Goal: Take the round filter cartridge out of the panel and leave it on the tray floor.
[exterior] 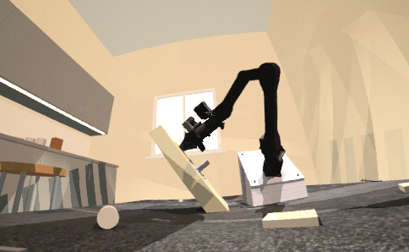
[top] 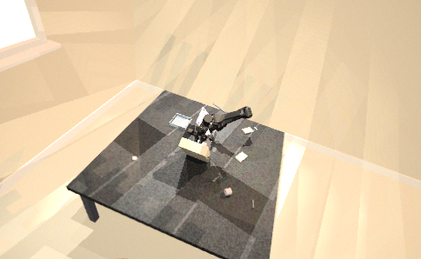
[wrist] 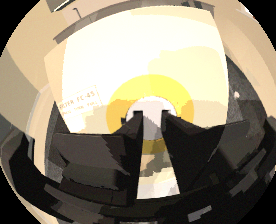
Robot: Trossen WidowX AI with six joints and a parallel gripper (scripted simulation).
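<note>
My gripper tip is 80 mm above the tan service panel and 40 mm past it. From my gripper tip the other things lie so: grey tray: 410 mm behind, 300 mm to the right, 230 mm below; thin stick: 490 mm to the left, 240 mm below, 70 mm ahead; round filter cartridge: 10 mm below, 10 mm ahead.
</note>
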